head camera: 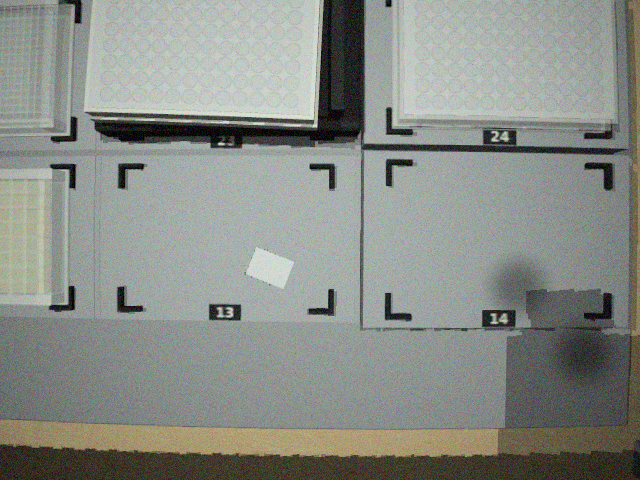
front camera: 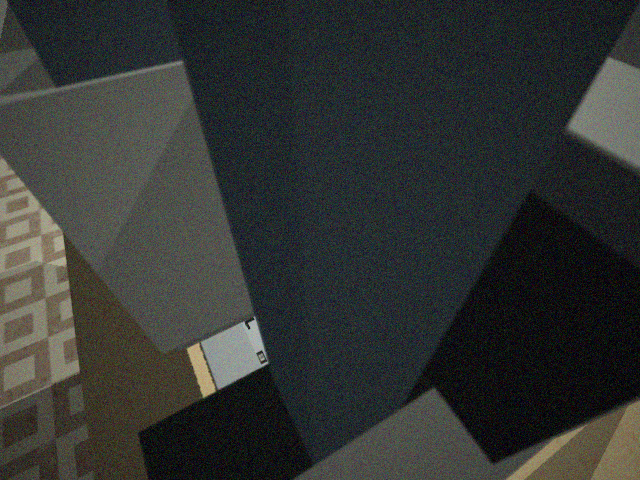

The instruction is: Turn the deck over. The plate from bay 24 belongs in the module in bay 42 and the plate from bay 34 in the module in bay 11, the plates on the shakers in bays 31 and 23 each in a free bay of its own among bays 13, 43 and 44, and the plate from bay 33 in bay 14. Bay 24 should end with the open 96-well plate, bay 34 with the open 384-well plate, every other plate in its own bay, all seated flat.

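Places are measured from the robot's base along level axes (x ahead, y left, z up), in millimetres.
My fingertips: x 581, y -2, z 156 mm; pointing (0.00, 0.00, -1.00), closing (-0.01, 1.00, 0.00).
Observation:
Behind a point stands the place of what it marks.
The front view is mostly covered by close, dark machine parts. A black block, which looks like part of my gripper's housing, shows at the bottom. The jaws and anything between them are hidden there and do not show in the head view. In the head view, a round-well plate (head camera: 206,56) @(x 390, y 139, z 37 mm) sits on the black shaker (head camera: 343,67) @(x 463, y 136, z 31 mm) in bay 23, slightly turned. Another round-well plate (head camera: 506,56) @(x 554, y 145, z 29 mm) stands in bay 24. Bay 13 (head camera: 180,232) @(x 364, y 46, z 0 mm) and bay 14 (head camera: 454,222) @(x 529, y 53, z 14 mm) hold no plate. Bays 11, 31, 33, 34, 42, 43 and 44 do not show in the head view.
A small white piece (head camera: 269,267) @(x 420, y 25, z 1 mm) lies in bay 13. At the left edge of the head view are parts of a fine-grid plate (head camera: 31,67) @(x 275, y 146, z 14 mm) and a yellowish plate (head camera: 23,237) @(x 272, y 43, z 14 mm). A small part of the deck (front camera: 230,356) @(x 368, y -44, z 0 mm) shows in the front view. Shadow covers the deck's lower right.

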